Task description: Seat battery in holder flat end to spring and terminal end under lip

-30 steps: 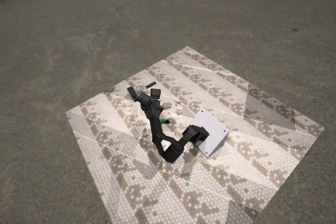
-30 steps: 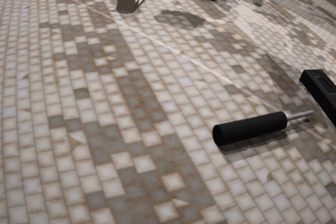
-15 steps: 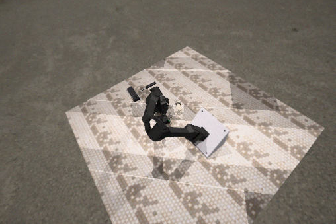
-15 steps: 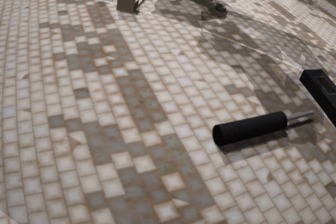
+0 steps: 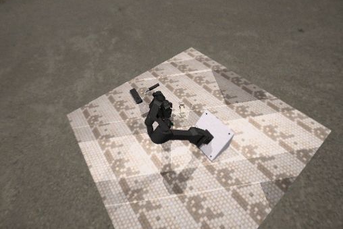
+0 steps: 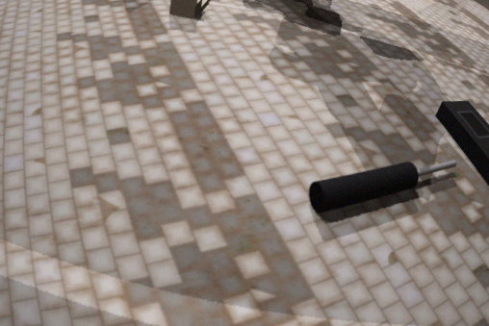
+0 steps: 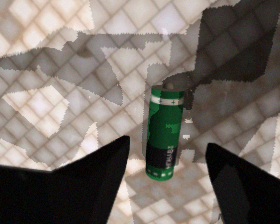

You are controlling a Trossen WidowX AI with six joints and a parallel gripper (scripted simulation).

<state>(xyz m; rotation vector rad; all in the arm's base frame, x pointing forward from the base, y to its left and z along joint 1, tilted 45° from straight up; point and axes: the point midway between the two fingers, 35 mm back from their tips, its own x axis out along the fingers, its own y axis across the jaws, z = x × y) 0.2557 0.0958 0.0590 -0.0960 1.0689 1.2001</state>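
The green battery is 20 mm below my gripper tip. The rest, counted from my gripper tip: black-handled screwdriver (370 mm ahead, 70 mm to the right, 20 mm below); then flat black block (370 mm ahead, 60 mm to the left, 20 mm below).
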